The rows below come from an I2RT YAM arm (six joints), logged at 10 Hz.
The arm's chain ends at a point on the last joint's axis. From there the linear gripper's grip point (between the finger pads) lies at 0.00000 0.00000 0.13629 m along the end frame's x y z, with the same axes.
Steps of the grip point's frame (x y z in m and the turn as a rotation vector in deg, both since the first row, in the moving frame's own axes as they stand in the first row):
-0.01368 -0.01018 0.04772 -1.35 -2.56 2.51
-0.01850 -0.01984 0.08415 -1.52 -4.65 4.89
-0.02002 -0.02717 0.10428 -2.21 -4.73 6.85
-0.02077 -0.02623 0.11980 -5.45 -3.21 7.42
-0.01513 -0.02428 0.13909 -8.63 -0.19 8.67
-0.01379 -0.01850 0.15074 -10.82 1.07 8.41
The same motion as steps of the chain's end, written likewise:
-0.00752 -0.01326 0.04789 -1.35 -2.56 2.51
-0.00731 -0.02298 0.08465 -1.52 -4.65 4.89
-0.00850 -0.03174 0.10484 -2.21 -4.73 6.85
-0.01233 -0.03864 0.12063 -5.45 -3.21 7.42
-0.01313 -0.04462 0.14063 -8.63 -0.19 8.67
-0.01443 -0.04418 0.15318 -10.82 1.07 8.41

